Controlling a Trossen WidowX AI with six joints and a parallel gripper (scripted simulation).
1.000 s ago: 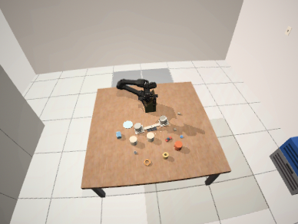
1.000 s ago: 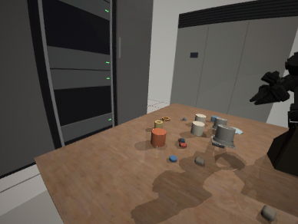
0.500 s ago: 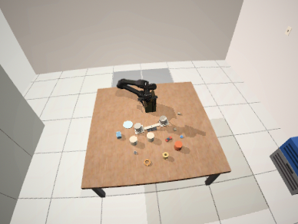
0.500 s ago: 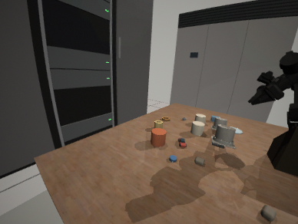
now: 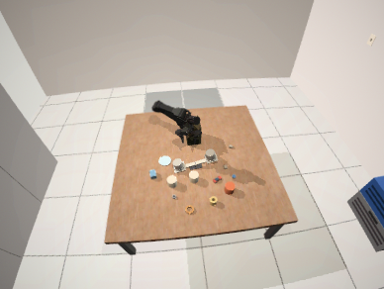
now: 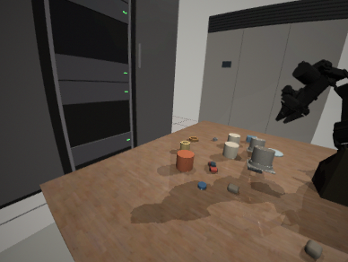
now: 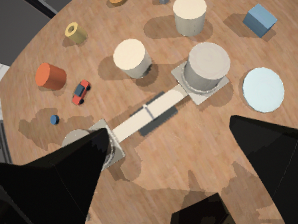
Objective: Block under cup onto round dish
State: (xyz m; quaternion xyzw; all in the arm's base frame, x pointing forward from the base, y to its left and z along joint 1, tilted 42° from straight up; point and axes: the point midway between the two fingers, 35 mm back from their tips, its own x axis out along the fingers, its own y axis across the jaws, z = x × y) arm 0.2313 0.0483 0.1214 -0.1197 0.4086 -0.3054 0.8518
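My gripper tip is 6 cm short of the grey cup, 11 cm to the left of it and 16 cm above it. Also, from my gripper tip: grey block 6 cm ahead, 9 cm to the right, 18 cm below; then blue block 10 cm ahead, 30 cm to the right, 20 cm below; then round pale blue dish 4 cm behind, 20 cm to the right, 21 cm below.
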